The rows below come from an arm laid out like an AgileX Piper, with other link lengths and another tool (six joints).
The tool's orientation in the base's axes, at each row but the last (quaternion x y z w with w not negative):
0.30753, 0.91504, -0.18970, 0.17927
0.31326, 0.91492, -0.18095, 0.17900
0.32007, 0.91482, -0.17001, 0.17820
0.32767, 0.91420, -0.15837, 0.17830
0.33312, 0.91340, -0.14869, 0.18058
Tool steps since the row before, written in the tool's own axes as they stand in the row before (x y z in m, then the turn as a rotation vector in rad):
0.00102, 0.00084, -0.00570, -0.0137, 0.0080, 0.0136
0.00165, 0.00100, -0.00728, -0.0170, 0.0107, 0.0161
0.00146, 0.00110, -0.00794, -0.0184, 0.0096, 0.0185
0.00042, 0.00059, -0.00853, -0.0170, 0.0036, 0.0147
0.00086, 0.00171, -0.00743, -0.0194, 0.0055, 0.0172
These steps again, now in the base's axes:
-0.00144, 0.00373, 0.00427, 0.0181, -0.0071, -0.0075
-0.00214, 0.00480, 0.00539, 0.0228, -0.0079, -0.0089
-0.00208, 0.00495, 0.00613, 0.0237, -0.0104, -0.0101
-0.00181, 0.00413, 0.00728, 0.0179, -0.0126, -0.0063
-0.00120, 0.00464, 0.00599, 0.0214, -0.0135, -0.0078

